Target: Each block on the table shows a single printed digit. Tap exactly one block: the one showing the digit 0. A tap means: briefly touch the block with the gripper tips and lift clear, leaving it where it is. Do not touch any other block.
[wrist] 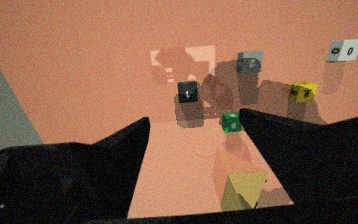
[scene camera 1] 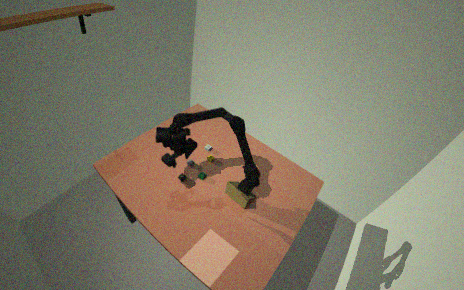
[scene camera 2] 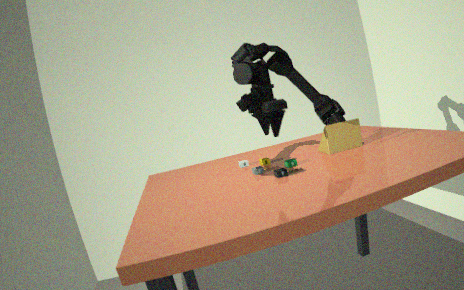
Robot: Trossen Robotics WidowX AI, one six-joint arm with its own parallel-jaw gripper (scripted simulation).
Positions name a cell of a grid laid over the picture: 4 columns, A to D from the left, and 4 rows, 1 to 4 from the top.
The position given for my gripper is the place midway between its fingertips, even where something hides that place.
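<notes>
Open and empty: my gripper (scene camera 2: C2), holding nothing. The wrist view also shows the gripper (wrist: C3).
</notes>
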